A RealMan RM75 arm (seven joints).
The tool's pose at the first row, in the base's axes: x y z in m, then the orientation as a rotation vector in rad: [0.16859, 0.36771, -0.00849, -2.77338, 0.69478, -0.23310]
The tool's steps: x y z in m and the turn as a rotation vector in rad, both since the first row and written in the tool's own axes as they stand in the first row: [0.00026, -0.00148, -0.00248, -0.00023, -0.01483, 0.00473]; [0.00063, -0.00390, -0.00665, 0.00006, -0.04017, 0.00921]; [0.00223, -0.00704, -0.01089, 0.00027, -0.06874, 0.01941]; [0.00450, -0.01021, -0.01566, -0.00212, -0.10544, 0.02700]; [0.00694, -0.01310, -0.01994, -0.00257, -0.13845, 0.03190]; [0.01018, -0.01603, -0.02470, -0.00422, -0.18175, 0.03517]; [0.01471, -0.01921, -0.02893, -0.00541, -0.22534, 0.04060]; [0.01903, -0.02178, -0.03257, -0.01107, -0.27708, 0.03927]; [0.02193, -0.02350, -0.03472, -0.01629, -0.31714, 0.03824]
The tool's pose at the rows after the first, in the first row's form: [0.16892, 0.36829, -0.00567, -2.77052, 0.69769, -0.21130]; [0.16939, 0.36924, -0.00095, -2.76615, 0.69744, -0.17504]; [0.17123, 0.37019, 0.00416, -2.75871, 0.70407, -0.13324]; [0.17355, 0.37072, 0.00984, -2.75316, 0.70567, -0.08000]; [0.17600, 0.37105, 0.01499, -2.74668, 0.70380, -0.03321]; [0.17906, 0.37091, 0.02068, -2.73950, 0.69715, 0.02763]; [0.18347, 0.37049, 0.02605, -2.72977, 0.69293, 0.08882]; [0.18757, 0.36978, 0.03066, -2.72391, 0.67840, 0.16115]; [0.19038, 0.36936, 0.03348, -2.71897, 0.66715, 0.21726]
